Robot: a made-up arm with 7 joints.
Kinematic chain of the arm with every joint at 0, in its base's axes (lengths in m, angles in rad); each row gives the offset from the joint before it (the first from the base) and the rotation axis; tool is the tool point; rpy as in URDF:
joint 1: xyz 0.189 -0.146 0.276 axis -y
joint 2: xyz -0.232 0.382 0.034 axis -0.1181 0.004 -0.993
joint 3: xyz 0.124 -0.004 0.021 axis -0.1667 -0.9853 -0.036
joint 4: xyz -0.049 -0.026 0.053 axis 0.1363 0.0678 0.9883
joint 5: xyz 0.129 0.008 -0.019 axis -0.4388 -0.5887 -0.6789
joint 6: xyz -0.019 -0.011 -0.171 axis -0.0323 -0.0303 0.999
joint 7: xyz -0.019 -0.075 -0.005 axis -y
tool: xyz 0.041 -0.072 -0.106 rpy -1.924 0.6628 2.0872
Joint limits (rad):
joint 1: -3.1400..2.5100
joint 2: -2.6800..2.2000
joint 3: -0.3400..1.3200
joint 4: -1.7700..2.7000
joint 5: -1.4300..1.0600
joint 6: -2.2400..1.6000
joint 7: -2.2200..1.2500
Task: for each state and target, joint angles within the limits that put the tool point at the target. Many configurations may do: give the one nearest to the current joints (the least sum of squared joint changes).
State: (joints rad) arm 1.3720 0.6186 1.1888 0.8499 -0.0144 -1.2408 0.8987
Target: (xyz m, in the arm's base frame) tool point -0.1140 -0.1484 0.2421
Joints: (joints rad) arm 0.5388 1.2962 1.2126 0.4608 0.1569 -0.4613 0.2906
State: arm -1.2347 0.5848 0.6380 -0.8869 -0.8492 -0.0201 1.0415
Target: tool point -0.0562 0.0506 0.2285
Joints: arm -0.5792 0.4437 0.1810 -0.9033 -1.1622 -0.1605 0.6039
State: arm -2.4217 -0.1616 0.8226 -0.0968 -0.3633 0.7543 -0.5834
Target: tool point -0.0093 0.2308 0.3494
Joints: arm -2.2228 -0.2811 0.1687 -0.0015 -0.4034 0.8691 -0.4810
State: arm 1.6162 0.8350 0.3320 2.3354 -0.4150 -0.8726 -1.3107
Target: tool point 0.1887 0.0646 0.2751
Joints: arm 1.6130 0.4108 0.9001 2.4312 -0.7760 -0.6768 -1.3030
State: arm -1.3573 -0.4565 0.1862 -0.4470 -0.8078 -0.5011 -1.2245
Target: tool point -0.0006 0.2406 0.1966
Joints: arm -0.8832 -0.8198 0.6092 -0.5059 -0.6139 -0.3499 -0.8900
